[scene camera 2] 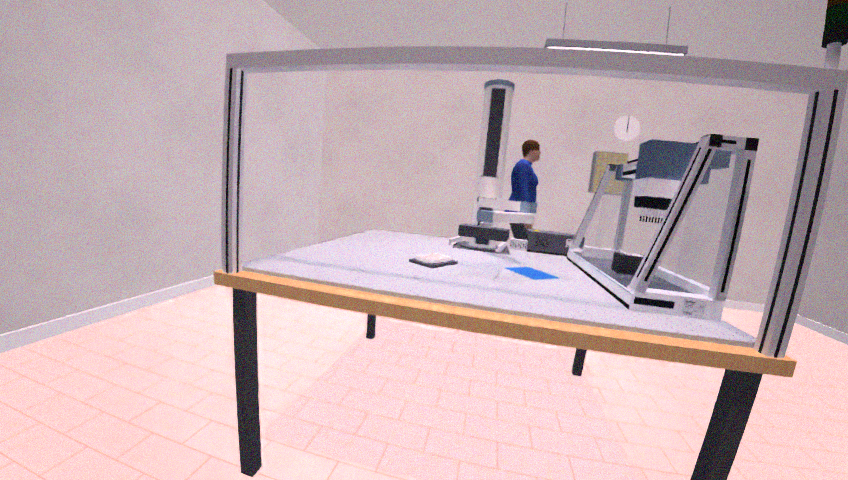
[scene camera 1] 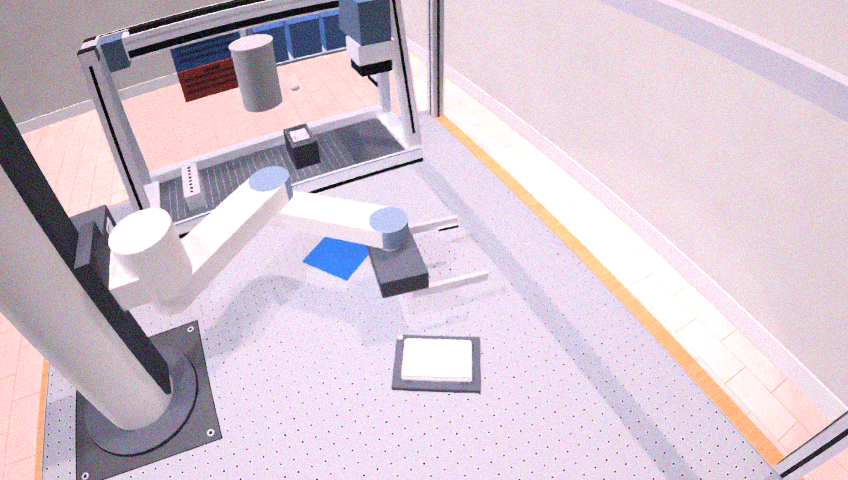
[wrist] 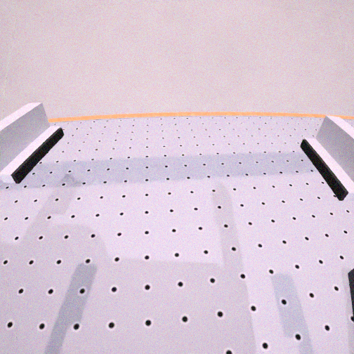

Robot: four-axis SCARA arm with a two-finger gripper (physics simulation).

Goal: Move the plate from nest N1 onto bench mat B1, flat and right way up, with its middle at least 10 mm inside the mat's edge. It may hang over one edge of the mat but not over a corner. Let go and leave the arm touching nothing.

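Places are measured from the arm's base along level axes (x ahead, y left, z up), in centimetres.
Pixels of known places: gripper, between the fingertips: point(scene camera 2: 473, 245) point(scene camera 1: 471, 245); arm's base, origin of its link: point(scene camera 2: 481, 249) point(scene camera 1: 143, 400).
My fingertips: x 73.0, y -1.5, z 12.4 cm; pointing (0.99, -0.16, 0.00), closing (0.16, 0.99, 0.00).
For each thing: its top centre in the pictures, then the offset to it from my fingertips. "pt": a spot on its surface instead. Level surfaces: height alone.
- white plate, centre of its top: point(scene camera 1: 437, 357) point(scene camera 2: 434, 256) dz -8.5, dx -15.7, dy -15.5 cm
- dark nest N1, centre of its top: point(scene camera 1: 437, 360) point(scene camera 2: 433, 259) dz -9.6, dx -15.7, dy -15.5 cm
- blue bench mat B1, height of its surface: dz -10.9 cm
- black block, a spot on its surface: point(scene camera 1: 302, 146) pt dz +0.5, dx -20.7, dy +53.0 cm
- white strip, a spot on its surface: point(scene camera 1: 191, 181) pt dz -1.6, dx -52.2, dy +56.4 cm
- post, a spot on its surface: point(scene camera 1: 436, 59) pt dz +9.1, dx +28.7, dy +69.9 cm
The white plate point(scene camera 1: 437, 358) point(scene camera 2: 435, 257) lies flat in the dark nest N1 point(scene camera 1: 436, 386). The blue bench mat B1 point(scene camera 1: 335, 258) point(scene camera 2: 531, 273) lies flat with no plate on it; in scene camera 1 the arm and gripper body cover its right corner. My gripper point(scene camera 1: 471, 248) point(scene camera 2: 479, 246) point(wrist: 181, 120) is open wide and empty. It hangs above the bench, to the right of the mat and behind the nest as scene camera 1 shows it. In the wrist view the perforated bench shows between the fingers; mat and plate do not show there.
A slanted frame point(scene camera 1: 108, 127) point(scene camera 2: 672, 220) with a dark slotted deck stands beyond the mat, holding a black block point(scene camera 1: 302, 146) and a white strip point(scene camera 1: 191, 181). The arm's column point(scene camera 1: 77, 315) point(scene camera 2: 496, 130) stands at the bench's left in scene camera 1. A post point(scene camera 1: 436, 59) stands at the bench edge.
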